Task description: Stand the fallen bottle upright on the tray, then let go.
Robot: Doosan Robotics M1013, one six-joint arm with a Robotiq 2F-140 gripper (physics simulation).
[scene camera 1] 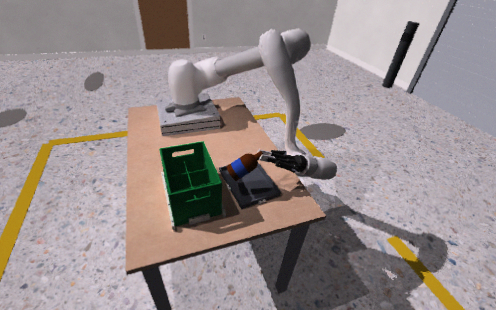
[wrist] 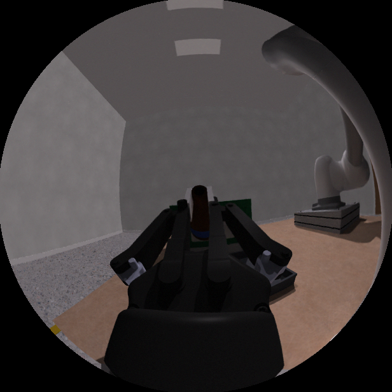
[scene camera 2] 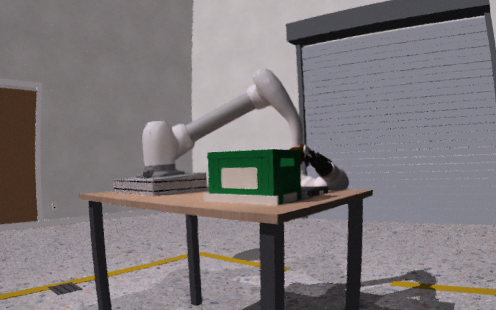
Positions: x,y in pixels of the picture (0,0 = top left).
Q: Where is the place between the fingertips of the gripper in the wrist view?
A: At 199,194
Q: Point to a brown bottle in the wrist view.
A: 199,226
